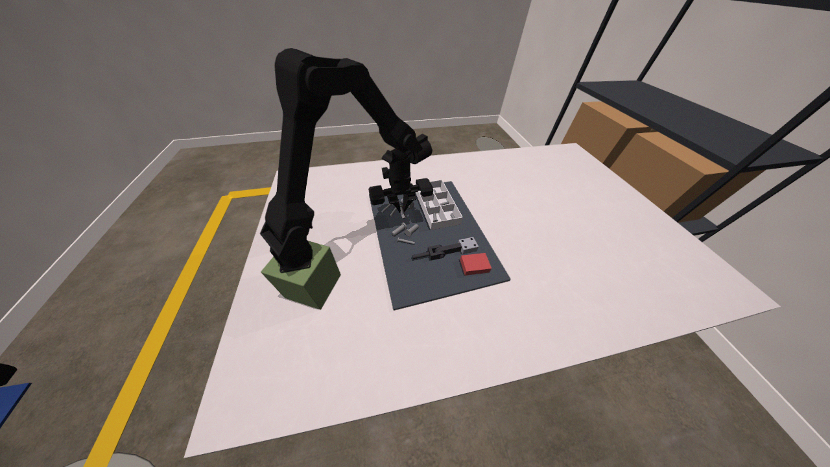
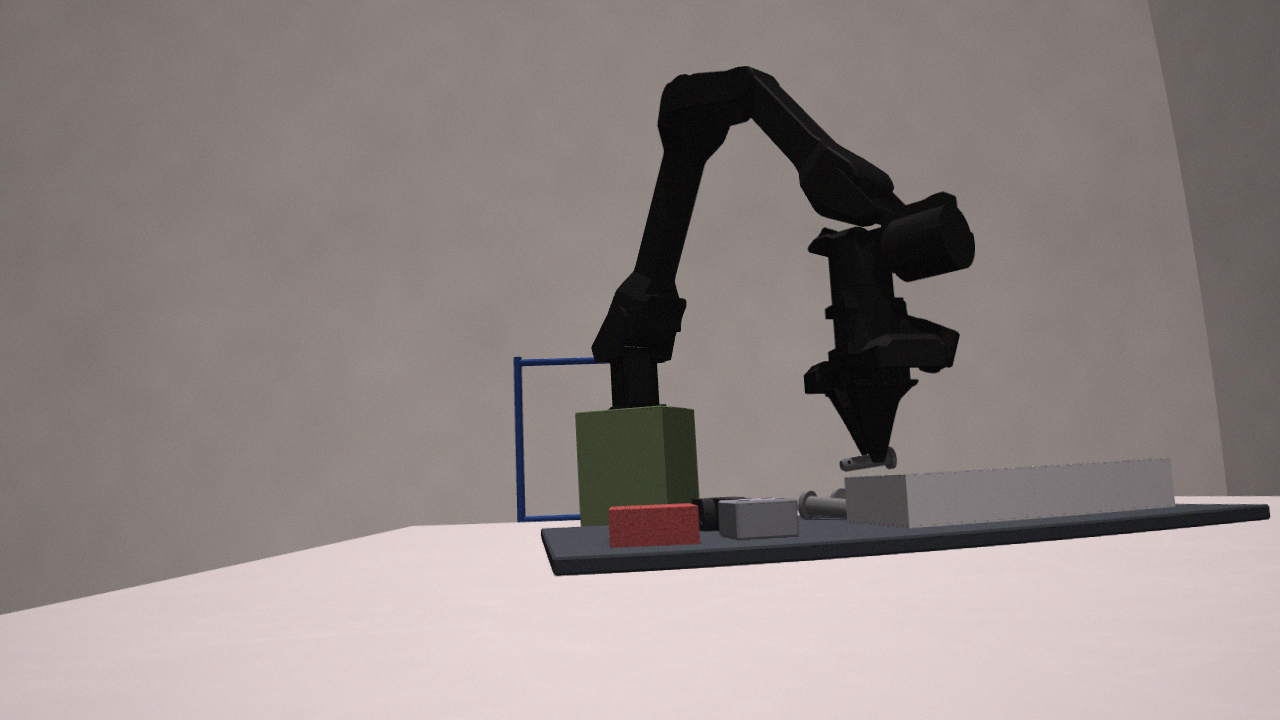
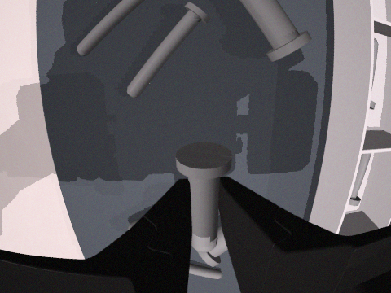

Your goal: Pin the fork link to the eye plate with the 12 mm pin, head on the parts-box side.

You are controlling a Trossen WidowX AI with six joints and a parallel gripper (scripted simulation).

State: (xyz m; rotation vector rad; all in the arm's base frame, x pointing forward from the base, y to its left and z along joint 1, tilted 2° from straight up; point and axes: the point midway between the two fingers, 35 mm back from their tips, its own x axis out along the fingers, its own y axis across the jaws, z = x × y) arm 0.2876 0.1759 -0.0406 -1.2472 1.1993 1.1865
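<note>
Now: the eye plate 16 cm to the right of my hand, 9 cm ahead of it and 7 cm below it. Round my hand: parts box: 14 cm ahead, 7 cm below, 4 cm to the left; then dark mat: 9 cm below, 8 cm ahead, 6 cm to the right; then fork link: 16 cm to the right, 7 cm below, 6 cm ahead.
</note>
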